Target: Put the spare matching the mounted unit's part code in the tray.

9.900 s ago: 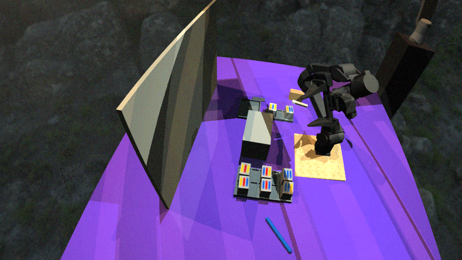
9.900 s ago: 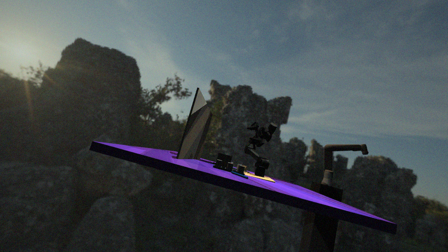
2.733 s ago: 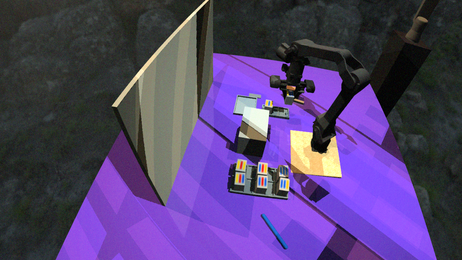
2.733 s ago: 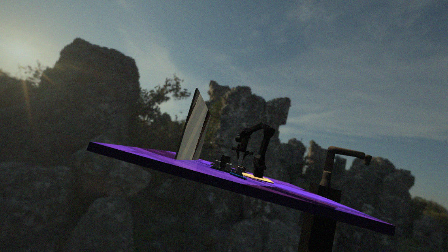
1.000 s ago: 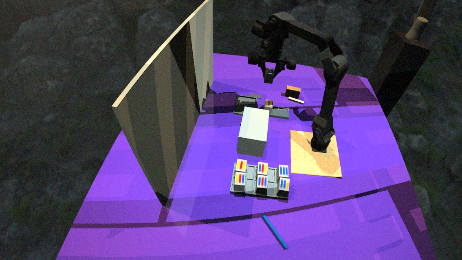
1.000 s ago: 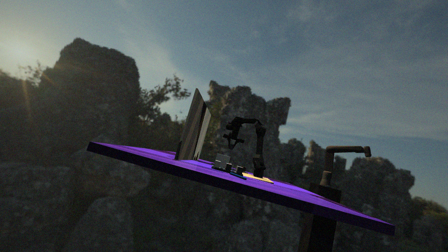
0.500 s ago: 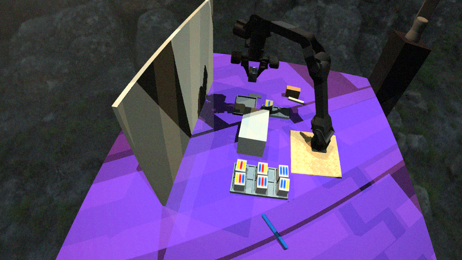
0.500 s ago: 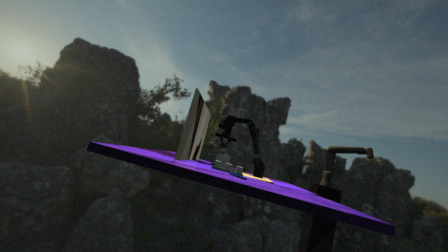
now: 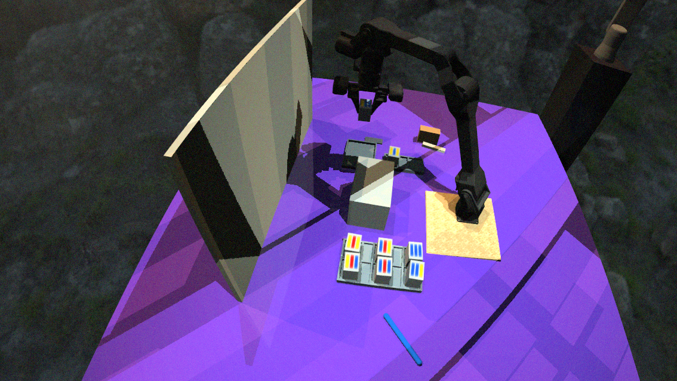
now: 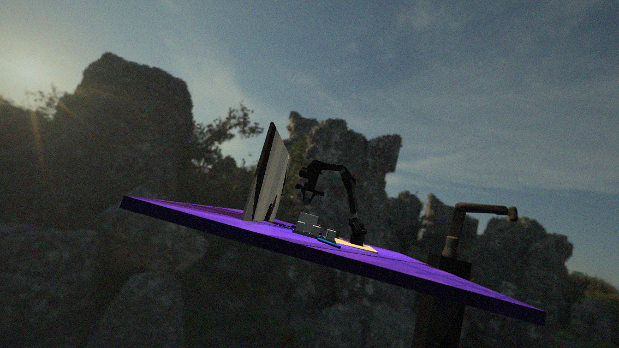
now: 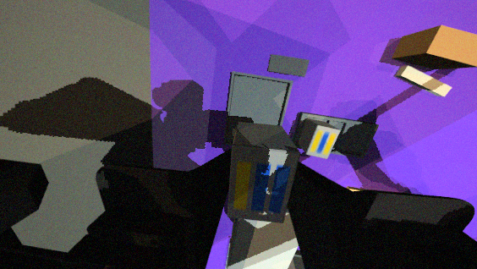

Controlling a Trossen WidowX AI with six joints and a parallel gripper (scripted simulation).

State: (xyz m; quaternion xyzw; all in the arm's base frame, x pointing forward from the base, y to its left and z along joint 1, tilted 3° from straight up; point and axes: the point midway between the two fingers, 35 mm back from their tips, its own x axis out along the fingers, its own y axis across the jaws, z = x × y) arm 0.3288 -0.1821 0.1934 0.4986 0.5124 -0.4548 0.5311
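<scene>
The flat grey tray is 160 mm below my gripper tip. Round my gripper tip: spare 20 mm above; then tall panel 200 mm ahead, 190 mm to the left, 60 mm above; then dark rack 140 mm behind, 10 mm to the left, 160 mm below.
</scene>
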